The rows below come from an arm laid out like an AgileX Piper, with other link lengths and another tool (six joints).
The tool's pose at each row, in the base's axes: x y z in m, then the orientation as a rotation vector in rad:
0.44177 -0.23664 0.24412 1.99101 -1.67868 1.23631
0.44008 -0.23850 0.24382 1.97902 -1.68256 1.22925
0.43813 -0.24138 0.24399 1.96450 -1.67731 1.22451
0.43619 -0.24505 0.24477 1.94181 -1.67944 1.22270
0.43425 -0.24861 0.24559 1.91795 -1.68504 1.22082
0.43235 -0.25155 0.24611 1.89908 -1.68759 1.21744
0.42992 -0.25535 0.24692 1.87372 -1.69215 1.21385
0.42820 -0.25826 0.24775 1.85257 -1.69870 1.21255
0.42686 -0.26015 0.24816 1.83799 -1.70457 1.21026
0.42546 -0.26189 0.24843 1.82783 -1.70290 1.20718
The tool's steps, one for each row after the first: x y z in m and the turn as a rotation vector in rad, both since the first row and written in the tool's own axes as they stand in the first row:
0.00110 0.00217 0.00069 -0.01070 0.00463 0.00245
0.00324 0.00474 0.00167 -0.02186 0.01512 -0.00052
0.00636 0.00734 0.00280 -0.03474 0.02877 0.00360
0.00944 0.00990 0.00385 -0.04797 0.04175 0.01046
0.01188 0.01233 0.00467 -0.05982 0.05228 0.01418
0.01513 0.01540 0.00567 -0.07496 0.06618 0.02037
0.01777 0.01756 0.00636 -0.08616 0.07703 0.02804
0.01940 0.01921 0.00679 -0.09467 0.08356 0.03402
0.02082 0.02091 0.00719 -0.10212 0.09014 0.03374

